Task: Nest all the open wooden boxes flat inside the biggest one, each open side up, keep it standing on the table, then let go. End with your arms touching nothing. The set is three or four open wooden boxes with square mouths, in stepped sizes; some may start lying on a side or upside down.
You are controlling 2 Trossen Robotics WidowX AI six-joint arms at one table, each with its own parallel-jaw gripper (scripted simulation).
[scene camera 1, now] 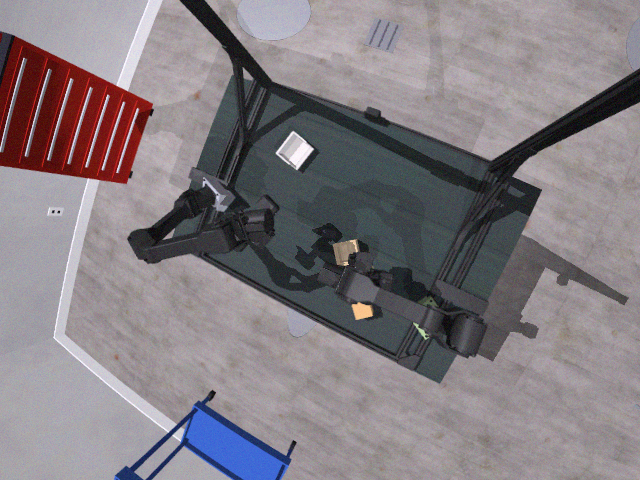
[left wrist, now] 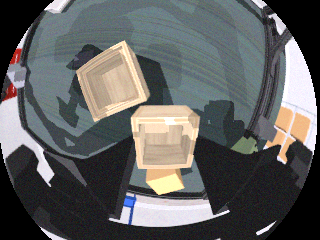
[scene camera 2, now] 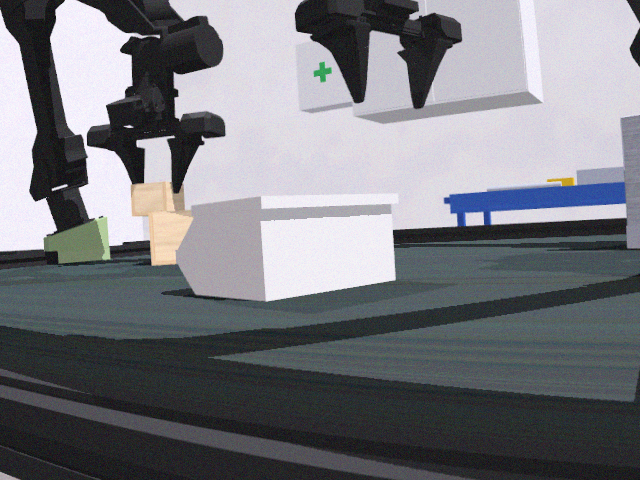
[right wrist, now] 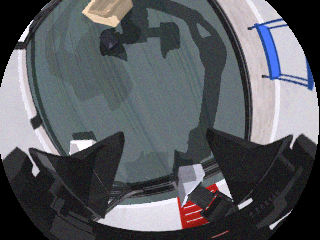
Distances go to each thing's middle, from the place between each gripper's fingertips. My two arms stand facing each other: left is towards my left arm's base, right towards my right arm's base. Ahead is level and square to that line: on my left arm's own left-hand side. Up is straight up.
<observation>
Now: the white bin (scene camera 2: 265,248) 42 cm to the right of my left hand, 26 cm behind it and 10 cm below it.
My right gripper is now 260 mm past the white bin, 160 mm above it and 60 mm to the left of it.
</observation>
